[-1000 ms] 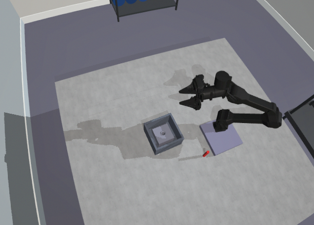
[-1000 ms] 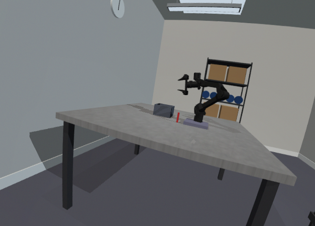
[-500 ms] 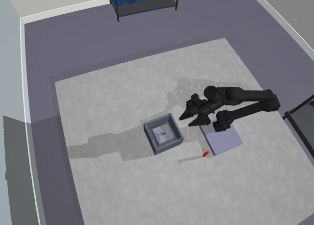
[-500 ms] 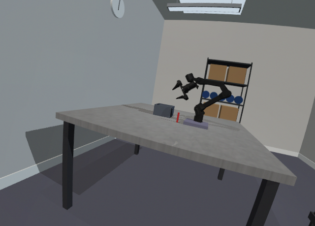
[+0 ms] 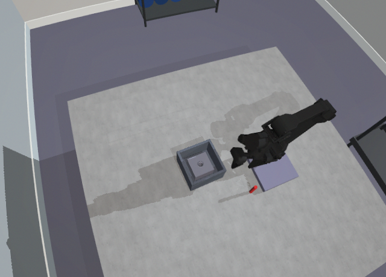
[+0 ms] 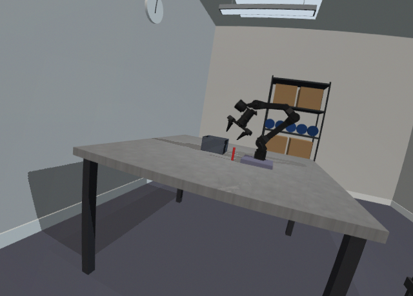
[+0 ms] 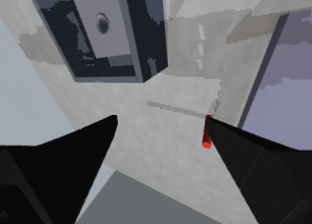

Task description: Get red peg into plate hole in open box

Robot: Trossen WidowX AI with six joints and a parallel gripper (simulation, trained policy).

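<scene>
My gripper tip is now 100 mm above the red peg, 80 mm to the right of it and 60 mm past it. Round my gripper tip: box (140 mm ahead, 110 mm below, 70 mm to the right); plate (140 mm ahead, 90 mm below, 70 mm to the right).
</scene>
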